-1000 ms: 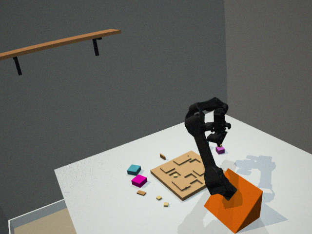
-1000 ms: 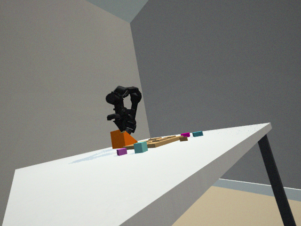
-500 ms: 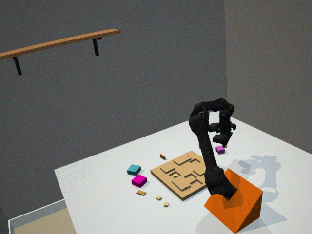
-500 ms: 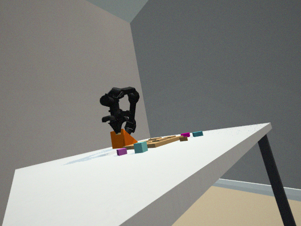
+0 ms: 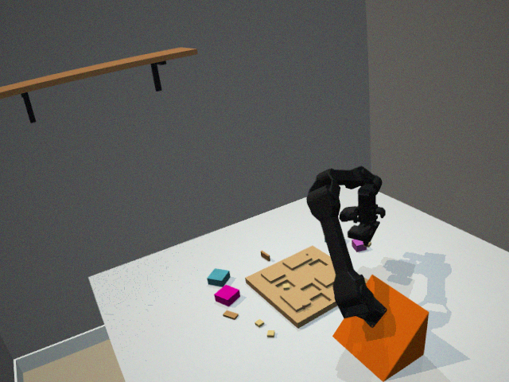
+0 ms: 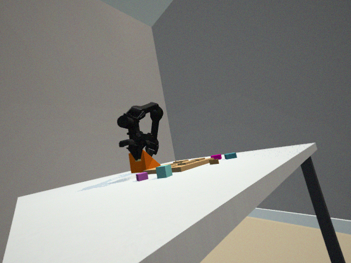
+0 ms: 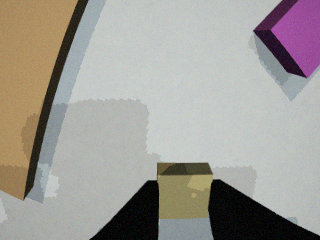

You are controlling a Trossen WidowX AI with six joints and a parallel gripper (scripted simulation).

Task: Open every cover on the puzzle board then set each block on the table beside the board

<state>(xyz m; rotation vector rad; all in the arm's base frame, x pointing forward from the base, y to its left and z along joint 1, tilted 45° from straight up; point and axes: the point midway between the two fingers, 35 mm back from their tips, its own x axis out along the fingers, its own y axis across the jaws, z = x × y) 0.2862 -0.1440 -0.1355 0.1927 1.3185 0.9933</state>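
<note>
Right now the tan puzzle board is 25 cm to the left of my gripper tip, 7 cm below it and 3 cm ahead of it. Also, from my gripper tip: teal cube: 20 cm ahead, 6 cm below, 1 cm to the left; then purple block: 10 cm ahead, 7 cm below, 4 cm to the right; then magenta block: 48 cm to the left, 10 cm ahead, 7 cm below.
</note>
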